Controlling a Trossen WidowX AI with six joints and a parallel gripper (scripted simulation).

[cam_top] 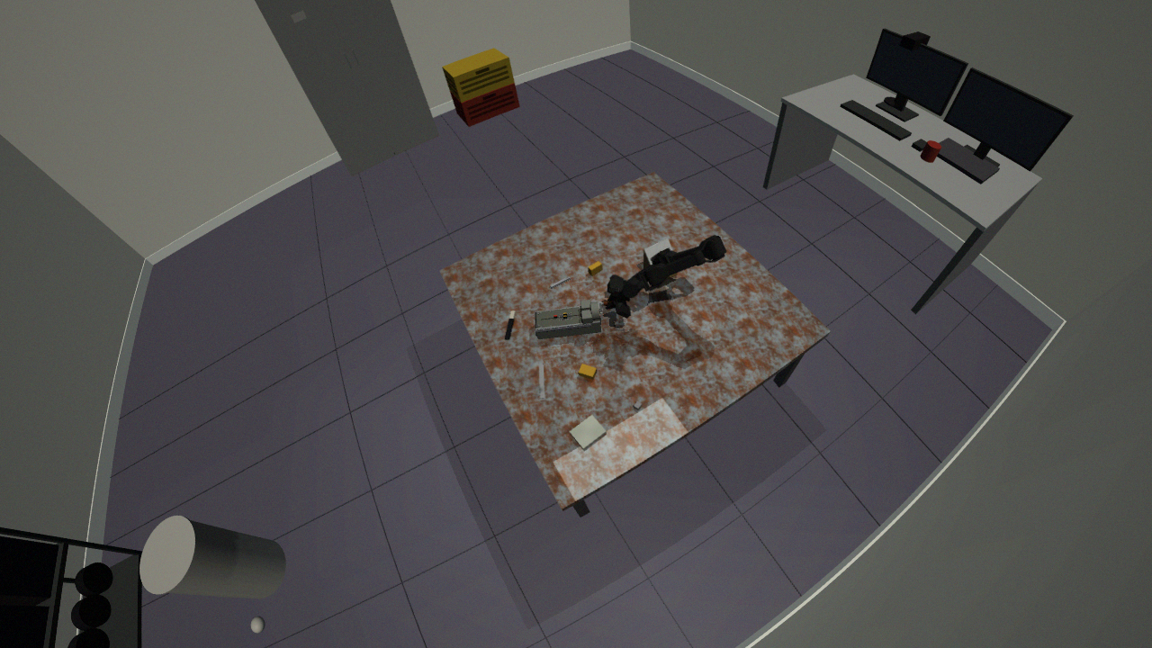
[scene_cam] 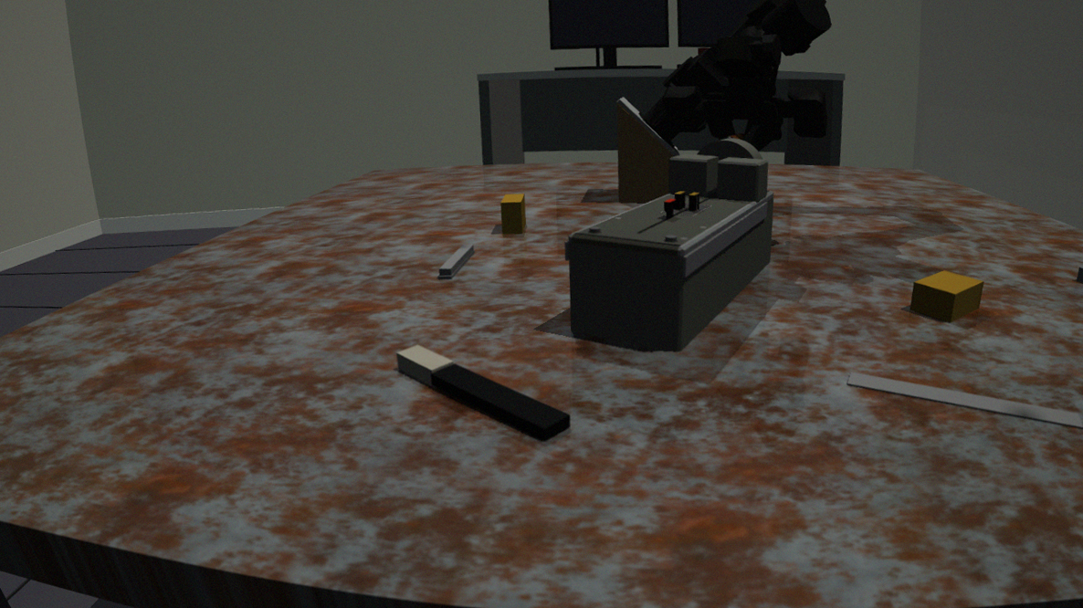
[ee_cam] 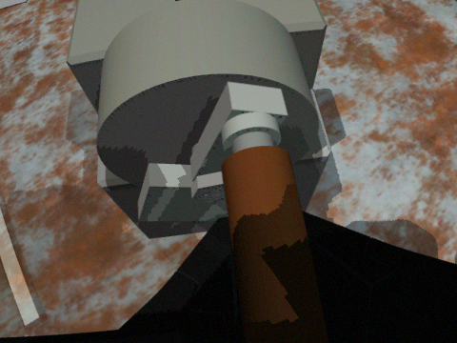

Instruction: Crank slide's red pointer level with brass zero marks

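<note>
Right now the brown crank handle is 20 mm behind my gripper tip, 20 mm above it and 10 mm to the left of it. Round my gripper tip: red pointer: 180 mm ahead, 100 mm to the right, 10 mm below; small grey bar: 300 mm to the right, 90 mm below, 40 mm ahead; grey strip: 370 mm ahead, 90 mm below, 70 mm to the left.
</note>
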